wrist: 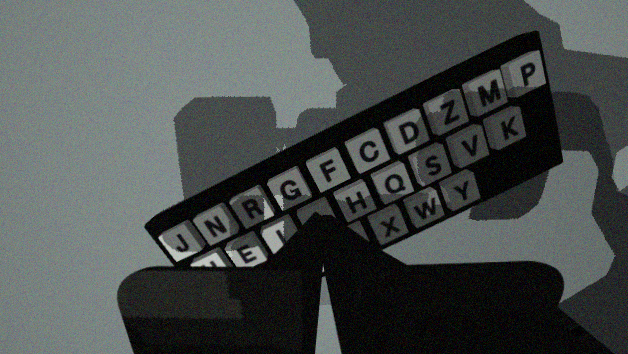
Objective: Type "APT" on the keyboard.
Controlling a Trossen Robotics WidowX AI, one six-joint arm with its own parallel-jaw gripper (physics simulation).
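Places are measured from the arm's base along level axes (x ahead, y left, z up), in centimetres.
Where they show: gripper, fingertip midpoint: (321, 225).
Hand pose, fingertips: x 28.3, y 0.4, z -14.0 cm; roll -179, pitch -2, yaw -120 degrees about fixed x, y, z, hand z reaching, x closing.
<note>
After its pixels a point has its place.
The black keyboard (547, 135) {y -11.0, x 26.0, z -15.1 cm} lies slanted across the wrist view, rising to the right, with light grey lettered keys. The P key (526, 74) {y -10.4, x 29.5, z -14.6 cm} is at the upper right end of the top row. My gripper (321, 225) {y 0.4, x 28.3, z -13.9 cm} is shut and empty, its tips at the lower middle over the keyboard. The tips cover part of a key (314, 212) {y 0.5, x 28.7, z -14.6 cm} between the I and H keys, whose letter is hidden. Another key (359, 233) {y -0.8, x 26.6, z -14.6 cm} left of X is also mostly covered. No A or T letter shows. Whether the tips touch a key, I cannot tell.
The keyboard rests on a pale grey surface (90, 125) {y 7.5, x 37.1, z -16.2 cm}. Dark arm and gripper shadows (225, 145) {y 2.6, x 33.1, z -16.2 cm} fall across the surface and keys. The H key (354, 201) {y -1.4, x 28.2, z -14.6 cm}, Q key (393, 183) {y -3.3, x 28.1, z -14.6 cm} and X key (390, 227) {y -2.2, x 26.1, z -14.6 cm} are right of the tips.
</note>
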